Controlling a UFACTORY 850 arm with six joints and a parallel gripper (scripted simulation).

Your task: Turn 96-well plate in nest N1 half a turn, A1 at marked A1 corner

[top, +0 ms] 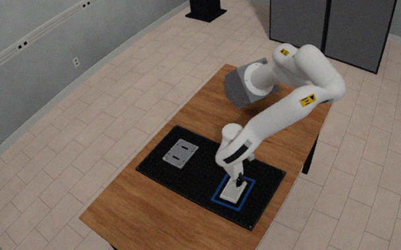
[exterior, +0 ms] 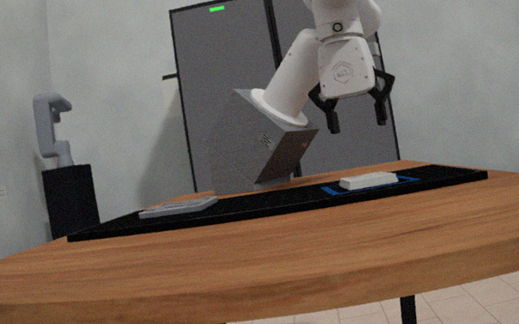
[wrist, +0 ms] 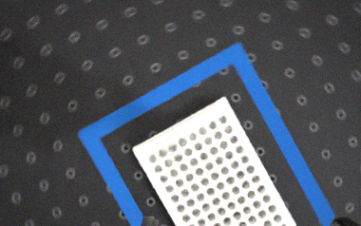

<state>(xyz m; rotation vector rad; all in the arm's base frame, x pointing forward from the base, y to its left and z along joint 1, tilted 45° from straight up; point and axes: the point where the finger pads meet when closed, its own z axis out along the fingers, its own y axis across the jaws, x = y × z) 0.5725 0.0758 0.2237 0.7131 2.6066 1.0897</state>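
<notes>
Right now the white 96-well plate is 10 cm below my hand. From my hand the other things lie so: grey plate nest: 4 cm behind, 36 cm to the right, 10 cm below.
</notes>
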